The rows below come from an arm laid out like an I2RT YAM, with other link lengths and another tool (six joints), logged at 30 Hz.
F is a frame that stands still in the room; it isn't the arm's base.
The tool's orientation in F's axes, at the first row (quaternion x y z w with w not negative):
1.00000 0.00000 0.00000 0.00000
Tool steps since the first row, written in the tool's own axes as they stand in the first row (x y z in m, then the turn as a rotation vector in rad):
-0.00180 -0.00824 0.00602 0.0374 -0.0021 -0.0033
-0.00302 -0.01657 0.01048 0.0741 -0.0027 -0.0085
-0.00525 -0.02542 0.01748 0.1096 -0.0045 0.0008
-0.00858 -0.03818 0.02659 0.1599 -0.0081 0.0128
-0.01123 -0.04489 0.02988 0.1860 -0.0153 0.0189
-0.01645 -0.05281 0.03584 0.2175 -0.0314 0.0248
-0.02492 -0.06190 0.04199 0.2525 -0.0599 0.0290
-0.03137 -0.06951 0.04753 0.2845 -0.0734 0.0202
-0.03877 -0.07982 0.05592 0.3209 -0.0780 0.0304
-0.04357 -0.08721 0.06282 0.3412 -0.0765 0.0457
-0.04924 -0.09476 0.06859 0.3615 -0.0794 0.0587
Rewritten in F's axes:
-0.00180 0.00824 -0.00602 0.0374 0.0021 0.0033
-0.00302 0.01657 -0.01048 0.0741 0.0027 0.0085
-0.00525 0.02542 -0.01748 0.1096 0.0045 -0.0008
-0.00858 0.03818 -0.02659 0.1599 0.0081 -0.0128
-0.01123 0.04489 -0.02988 0.1860 0.0153 -0.0189
-0.01645 0.05281 -0.03584 0.2175 0.0314 -0.0248
-0.02492 0.06190 -0.04199 0.2525 0.0599 -0.0290
-0.03137 0.06951 -0.04753 0.2845 0.0734 -0.0202
-0.03877 0.07982 -0.05592 0.3209 0.0780 -0.0304
-0.04357 0.08721 -0.06282 0.3412 0.0765 -0.0457
-0.04924 0.09476 -0.06859 0.3615 0.0794 -0.0587

